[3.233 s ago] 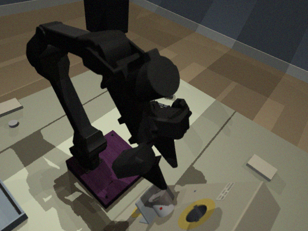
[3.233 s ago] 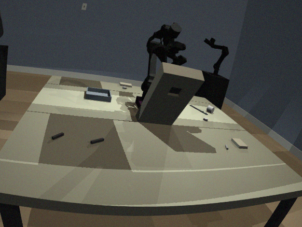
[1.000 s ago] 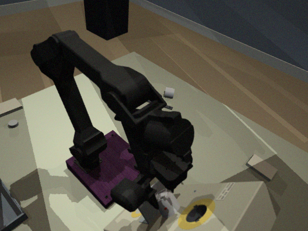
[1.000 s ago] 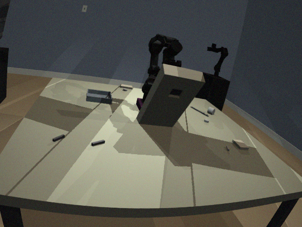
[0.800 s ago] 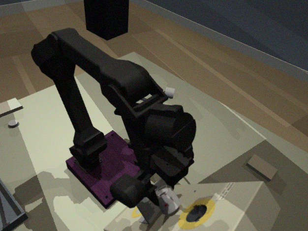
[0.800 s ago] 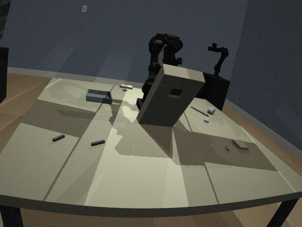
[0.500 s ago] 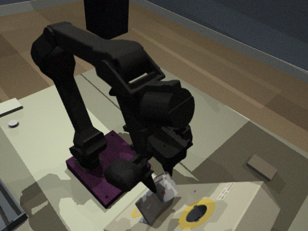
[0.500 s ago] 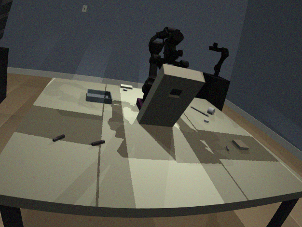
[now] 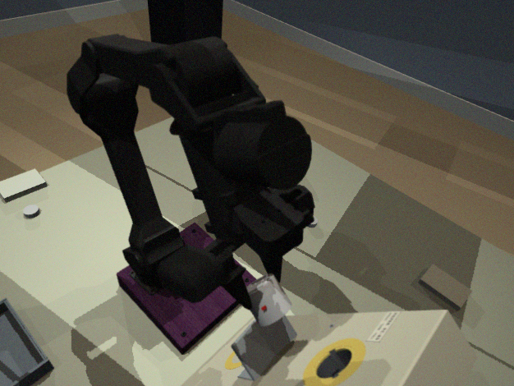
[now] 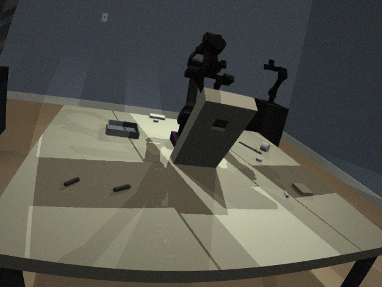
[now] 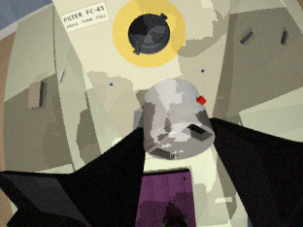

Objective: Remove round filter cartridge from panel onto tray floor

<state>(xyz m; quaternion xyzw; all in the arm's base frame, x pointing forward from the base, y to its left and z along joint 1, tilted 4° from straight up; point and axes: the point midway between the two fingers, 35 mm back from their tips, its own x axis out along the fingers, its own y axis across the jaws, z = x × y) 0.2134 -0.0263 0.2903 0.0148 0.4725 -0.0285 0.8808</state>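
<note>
Right now my gripper tip is 330 mm past the grey tray, 270 mm above it and 250 mm to the left of it. From my gripper tip the other things lie so: round grey filter cartridge: right at my gripper tip; grey wedge-like flap: 130 mm below, 20 mm ahead, 10 mm to the left; sloping service panel: 120 mm below, 70 mm ahead, 10 mm to the left.
</note>
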